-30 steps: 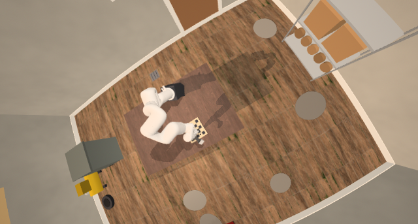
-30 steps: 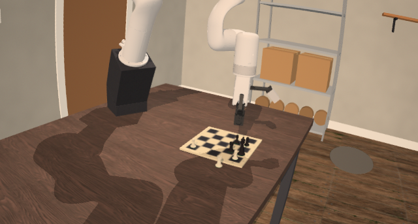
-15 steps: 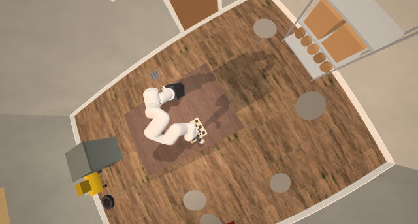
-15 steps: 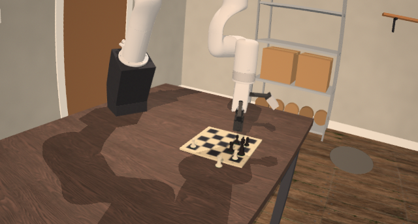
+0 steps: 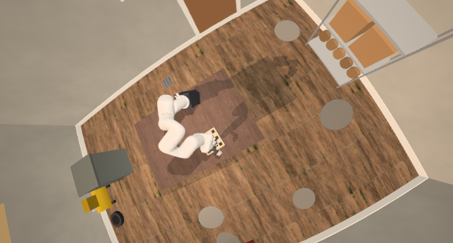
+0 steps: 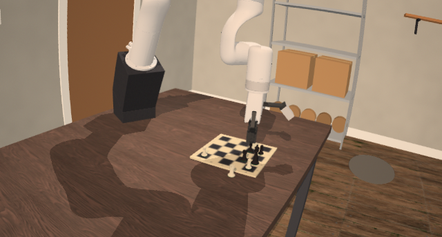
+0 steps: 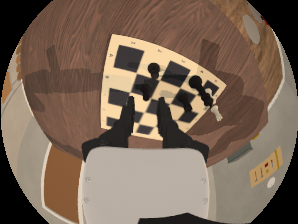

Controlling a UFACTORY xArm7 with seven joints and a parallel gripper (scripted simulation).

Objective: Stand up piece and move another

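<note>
Right now the chessboard is 30 mm behind my hand, 40 mm to the right of it and 60 mm below it.
</note>
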